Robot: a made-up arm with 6 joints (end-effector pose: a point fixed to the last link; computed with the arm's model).
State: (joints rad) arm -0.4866 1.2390 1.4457 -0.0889 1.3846 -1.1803
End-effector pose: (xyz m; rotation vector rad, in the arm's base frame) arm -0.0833 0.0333 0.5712 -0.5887 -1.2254 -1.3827
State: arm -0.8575 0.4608 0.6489 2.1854 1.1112 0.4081
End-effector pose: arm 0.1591 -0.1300 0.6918 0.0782 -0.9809 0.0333
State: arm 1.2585 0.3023 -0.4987 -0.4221 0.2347 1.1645
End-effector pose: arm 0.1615 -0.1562 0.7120 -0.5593 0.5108 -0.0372
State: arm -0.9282 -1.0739 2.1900 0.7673 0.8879 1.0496
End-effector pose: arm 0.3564 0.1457 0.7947 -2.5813 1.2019 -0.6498
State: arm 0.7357 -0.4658 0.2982 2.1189 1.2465 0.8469
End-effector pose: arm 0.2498 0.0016 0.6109 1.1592 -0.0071 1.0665
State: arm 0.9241 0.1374 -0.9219 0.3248 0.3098 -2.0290
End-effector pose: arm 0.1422 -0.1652 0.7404 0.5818 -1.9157 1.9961
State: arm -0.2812 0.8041 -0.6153 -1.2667 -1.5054 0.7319
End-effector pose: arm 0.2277 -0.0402 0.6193 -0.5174 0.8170 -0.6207
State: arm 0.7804 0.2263 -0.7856 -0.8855 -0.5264 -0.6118
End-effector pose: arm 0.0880 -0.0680 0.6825 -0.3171 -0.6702 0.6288
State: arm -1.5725 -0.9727 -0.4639 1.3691 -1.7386 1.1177
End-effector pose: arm 0.3168 0.2260 0.6964 -0.9910 0.1671 0.5434
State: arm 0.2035 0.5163 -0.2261 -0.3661 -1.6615 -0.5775
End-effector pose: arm 0.1070 0.0893 0.6017 0.4317 -0.1218 1.4720
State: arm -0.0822 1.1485 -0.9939 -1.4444 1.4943 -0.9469
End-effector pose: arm 0.0745 0.0356 0.4732 1.6970 1.1774 1.2516
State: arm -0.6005 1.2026 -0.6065 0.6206 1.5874 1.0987
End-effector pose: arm -0.0353 0.0942 0.8561 -0.9738 -0.3833 -1.8655
